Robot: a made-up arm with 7 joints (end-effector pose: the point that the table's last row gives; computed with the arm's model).
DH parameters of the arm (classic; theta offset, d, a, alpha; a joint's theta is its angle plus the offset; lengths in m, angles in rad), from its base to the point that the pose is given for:
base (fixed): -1.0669 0 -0.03 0
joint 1: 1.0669 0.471 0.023 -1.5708
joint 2: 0 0.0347 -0.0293 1.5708
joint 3: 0 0.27 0.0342 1.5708
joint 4: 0 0.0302 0.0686 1.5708
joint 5: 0 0.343 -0.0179 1.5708
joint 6: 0 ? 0.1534 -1.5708
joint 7: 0.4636 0 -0.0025 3.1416
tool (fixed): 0.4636 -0.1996 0 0
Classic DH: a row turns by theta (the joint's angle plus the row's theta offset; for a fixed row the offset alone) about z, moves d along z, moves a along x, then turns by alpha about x.
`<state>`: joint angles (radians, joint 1 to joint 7).
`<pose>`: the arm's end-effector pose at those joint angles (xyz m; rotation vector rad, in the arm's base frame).
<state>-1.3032 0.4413 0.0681 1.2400 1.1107 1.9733 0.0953</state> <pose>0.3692 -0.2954 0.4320 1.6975 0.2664 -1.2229</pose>
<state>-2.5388 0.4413 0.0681 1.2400 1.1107 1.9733 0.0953</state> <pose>-0.1921 -0.4419 0.4320 1.8636 -0.9283 -2.0481</pose>
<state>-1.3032 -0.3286 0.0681 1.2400 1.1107 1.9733 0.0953</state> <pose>0.3474 -0.2159 0.7136 1.1487 -0.2868 -0.9667</pose>
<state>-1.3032 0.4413 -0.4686 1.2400 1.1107 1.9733 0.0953</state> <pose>0.1566 -0.4213 0.4012 1.6245 -0.0594 -1.7607</pose>
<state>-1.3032 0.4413 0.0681 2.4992 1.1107 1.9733 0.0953</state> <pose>0.3812 -0.3727 0.9014 0.8333 -0.6389 -0.7377</pose>
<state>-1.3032 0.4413 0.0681 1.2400 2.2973 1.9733 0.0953</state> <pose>0.3454 -0.5118 0.6321 2.5253 -0.8484 -0.9506</pose>
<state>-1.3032 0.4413 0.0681 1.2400 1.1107 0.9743 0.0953</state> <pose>0.2904 -0.5092 0.3568 0.9787 -0.3997 -1.9288</pose>
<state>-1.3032 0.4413 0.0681 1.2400 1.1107 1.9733 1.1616</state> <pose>0.3711 -0.2968 0.4311 1.5551 1.2804 -1.9481</pose>
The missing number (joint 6, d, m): 0.0419
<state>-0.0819 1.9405 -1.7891 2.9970 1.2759 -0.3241 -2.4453</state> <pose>0.8135 0.0928 0.3924 -2.0486 -0.1081 2.1589</pose>
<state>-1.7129 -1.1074 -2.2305 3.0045 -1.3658 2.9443 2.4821</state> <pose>0.1688 0.4928 0.4422 -0.7882 -0.7706 -1.2480</pose>
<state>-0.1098 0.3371 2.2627 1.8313 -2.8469 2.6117 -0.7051</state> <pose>0.1993 0.2814 1.0699 -1.3351 -0.8290 0.3230</pose>
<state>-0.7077 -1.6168 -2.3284 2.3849 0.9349 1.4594 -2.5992</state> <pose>-0.7089 0.1416 0.2471 -1.8199 -0.7162 -1.0383</pose>
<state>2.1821 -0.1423 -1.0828 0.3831 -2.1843 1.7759 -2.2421</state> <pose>0.3459 0.2245 0.3765 1.2638 -1.5672 -0.9114</pose>
